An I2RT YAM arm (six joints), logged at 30 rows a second.
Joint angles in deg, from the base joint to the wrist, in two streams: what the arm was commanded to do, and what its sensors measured. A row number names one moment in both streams.
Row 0, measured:
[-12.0 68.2 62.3 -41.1 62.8 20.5]
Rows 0 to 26, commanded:
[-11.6 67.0 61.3 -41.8 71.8 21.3]
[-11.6 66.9 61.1 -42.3 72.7 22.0]
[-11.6 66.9 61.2 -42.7 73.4 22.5]
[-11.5 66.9 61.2 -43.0 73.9 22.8]
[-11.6 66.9 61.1 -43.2 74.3 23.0]
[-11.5 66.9 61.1 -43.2 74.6 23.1]
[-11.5 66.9 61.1 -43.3 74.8 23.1]
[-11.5 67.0 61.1 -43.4 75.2 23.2]
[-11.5 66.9 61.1 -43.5 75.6 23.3]
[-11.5 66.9 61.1 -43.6 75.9 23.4]
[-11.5 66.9 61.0 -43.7 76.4 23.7]
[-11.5 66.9 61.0 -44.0 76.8 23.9]
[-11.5 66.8 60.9 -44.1 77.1 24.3]
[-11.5 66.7 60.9 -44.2 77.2 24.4]
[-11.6 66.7 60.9 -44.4 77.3 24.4]
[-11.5 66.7 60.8 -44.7 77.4 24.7]
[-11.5 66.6 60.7 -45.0 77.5 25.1]
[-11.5 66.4 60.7 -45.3 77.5 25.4]
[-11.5 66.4 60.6 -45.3 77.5 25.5]
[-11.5 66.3 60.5 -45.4 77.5 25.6]
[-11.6 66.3 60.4 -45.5 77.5 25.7]
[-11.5 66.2 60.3 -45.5 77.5 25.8]
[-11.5 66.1 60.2 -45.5 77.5 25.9]
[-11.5 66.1 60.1 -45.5 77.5 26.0]
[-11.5 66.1 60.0 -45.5 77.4 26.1]
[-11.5 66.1 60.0 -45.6 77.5 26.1]
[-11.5 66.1 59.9 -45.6 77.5 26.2]
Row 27, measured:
[-11.9 67.2 60.7 -44.6 75.3 24.7]
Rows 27 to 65, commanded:
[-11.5 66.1 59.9 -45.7 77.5 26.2]
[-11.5 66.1 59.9 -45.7 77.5 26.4]
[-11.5 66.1 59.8 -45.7 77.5 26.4]
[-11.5 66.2 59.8 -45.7 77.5 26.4]
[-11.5 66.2 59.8 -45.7 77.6 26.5]
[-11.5 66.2 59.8 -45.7 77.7 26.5]
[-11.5 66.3 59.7 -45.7 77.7 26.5]
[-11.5 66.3 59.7 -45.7 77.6 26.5]
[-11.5 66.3 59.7 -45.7 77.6 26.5]
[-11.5 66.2 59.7 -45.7 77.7 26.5]
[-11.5 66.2 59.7 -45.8 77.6 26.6]
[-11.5 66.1 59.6 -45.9 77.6 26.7]
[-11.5 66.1 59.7 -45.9 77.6 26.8]
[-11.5 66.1 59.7 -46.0 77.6 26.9]
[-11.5 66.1 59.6 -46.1 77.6 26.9]
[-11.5 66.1 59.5 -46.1 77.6 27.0]
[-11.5 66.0 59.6 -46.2 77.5 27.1]
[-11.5 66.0 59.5 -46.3 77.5 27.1]
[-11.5 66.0 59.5 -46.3 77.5 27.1]
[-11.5 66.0 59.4 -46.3 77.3 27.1]
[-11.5 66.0 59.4 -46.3 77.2 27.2]
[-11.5 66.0 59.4 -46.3 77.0 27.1]
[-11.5 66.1 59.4 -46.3 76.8 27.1]
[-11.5 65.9 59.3 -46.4 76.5 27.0]
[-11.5 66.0 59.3 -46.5 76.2 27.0]
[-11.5 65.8 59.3 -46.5 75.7 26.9]
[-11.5 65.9 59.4 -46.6 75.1 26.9]
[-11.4 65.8 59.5 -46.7 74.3 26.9]
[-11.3 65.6 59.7 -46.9 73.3 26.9]
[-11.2 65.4 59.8 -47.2 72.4 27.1]
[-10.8 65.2 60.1 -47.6 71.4 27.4]
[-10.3 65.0 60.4 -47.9 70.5 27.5]
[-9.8 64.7 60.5 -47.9 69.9 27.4]
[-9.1 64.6 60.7 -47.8 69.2 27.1]
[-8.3 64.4 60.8 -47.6 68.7 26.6]
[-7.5 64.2 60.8 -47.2 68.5 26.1]
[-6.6 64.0 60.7 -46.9 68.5 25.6]
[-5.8 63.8 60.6 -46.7 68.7 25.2]
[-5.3 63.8 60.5 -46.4 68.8 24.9]
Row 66, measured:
[-6.7 64.9 59.9 -46.6 69.5 25.8]
